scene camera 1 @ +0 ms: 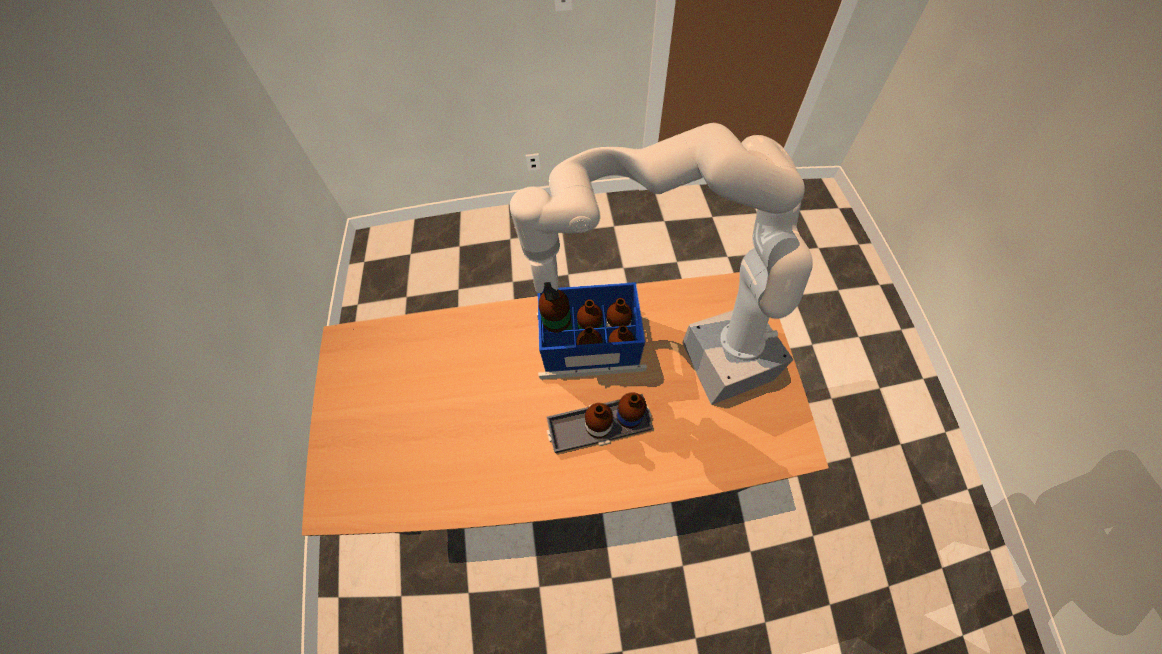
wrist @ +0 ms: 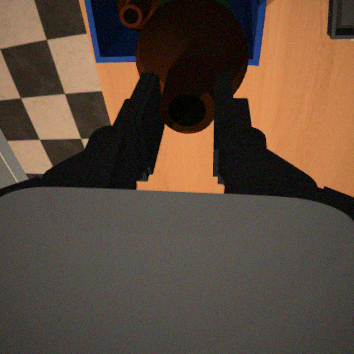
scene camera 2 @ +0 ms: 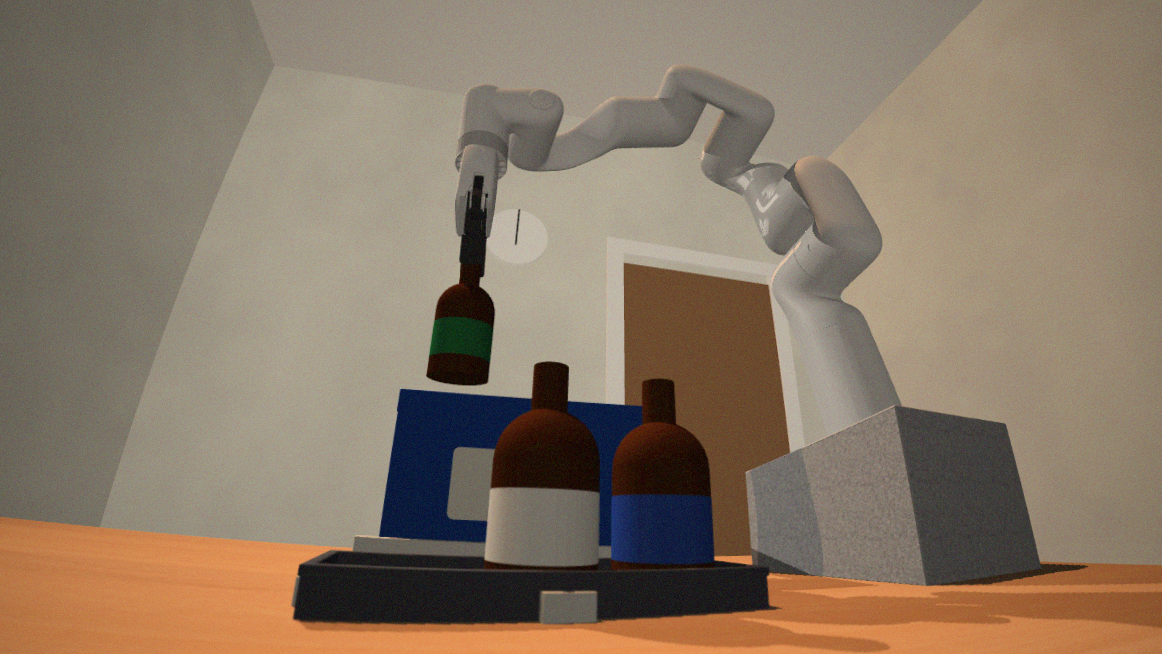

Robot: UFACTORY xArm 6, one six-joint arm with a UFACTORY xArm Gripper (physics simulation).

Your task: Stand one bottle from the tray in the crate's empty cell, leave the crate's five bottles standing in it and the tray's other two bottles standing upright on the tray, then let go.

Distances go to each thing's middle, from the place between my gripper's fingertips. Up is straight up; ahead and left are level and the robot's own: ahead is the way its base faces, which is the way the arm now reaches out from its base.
Scene:
Right now my hand is 70 mm above the green-labelled brown bottle (scene camera 2: pixel 460 351) and 10 mm to the left of it. Round my hand: blue-labelled bottle (scene camera 2: pixel 661 517) 270 mm below, 210 mm to the left, 160 mm behind; then pale strip (scene camera 2: pixel 361 543) 340 mm below, 80 mm behind, 70 mm to the left.

